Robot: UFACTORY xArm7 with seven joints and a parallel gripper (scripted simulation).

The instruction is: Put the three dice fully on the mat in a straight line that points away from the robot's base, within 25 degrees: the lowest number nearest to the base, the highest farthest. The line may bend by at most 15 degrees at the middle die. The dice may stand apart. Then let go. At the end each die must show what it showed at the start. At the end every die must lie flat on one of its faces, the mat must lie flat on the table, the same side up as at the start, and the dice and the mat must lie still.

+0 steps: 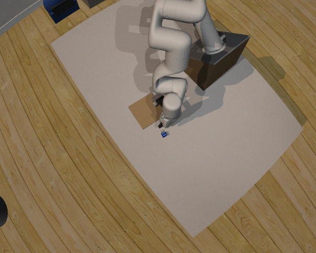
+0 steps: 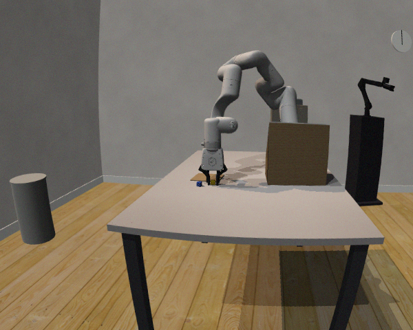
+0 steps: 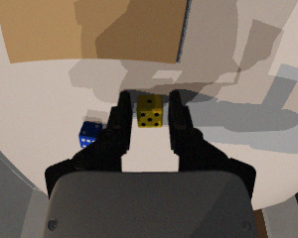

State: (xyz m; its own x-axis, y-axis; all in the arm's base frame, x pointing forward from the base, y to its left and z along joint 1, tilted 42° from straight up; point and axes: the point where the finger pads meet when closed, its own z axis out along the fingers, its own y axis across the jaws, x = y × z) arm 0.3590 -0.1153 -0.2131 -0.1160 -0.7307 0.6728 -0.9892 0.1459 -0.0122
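Now: the yellow die 1 cm below my hand. Also, from my hand: blue die (6 cm ahead, 2 cm to the left, 1 cm below); brown mat (12 cm to the right, 3 cm ahead, 2 cm below); white die (11 cm to the right, 2 cm behind, 1 cm below).
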